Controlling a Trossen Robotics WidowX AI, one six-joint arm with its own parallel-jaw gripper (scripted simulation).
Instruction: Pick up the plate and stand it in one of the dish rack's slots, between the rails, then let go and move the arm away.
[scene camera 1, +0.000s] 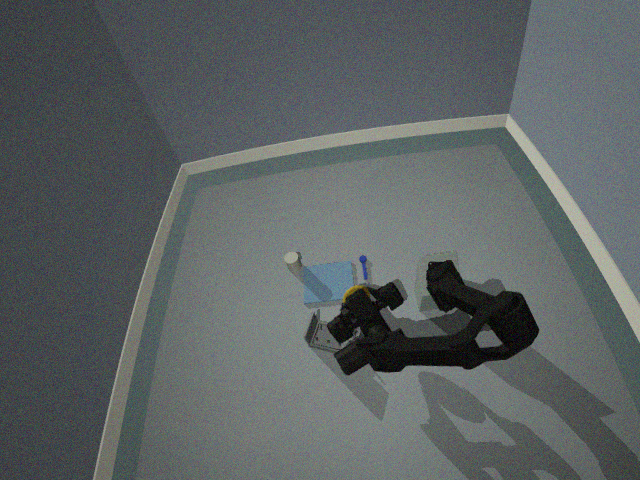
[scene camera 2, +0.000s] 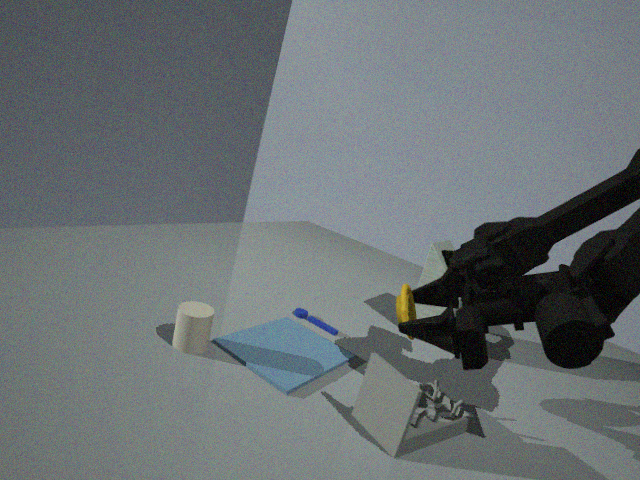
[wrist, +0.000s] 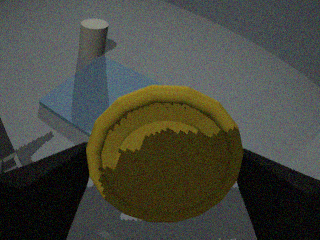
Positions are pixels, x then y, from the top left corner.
Scene:
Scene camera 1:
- my gripper: 355, 296
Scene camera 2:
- my gripper: 402, 312
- grey dish rack: 402, 417
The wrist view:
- my gripper: 164, 155
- yellow plate: 165, 153, held by my gripper

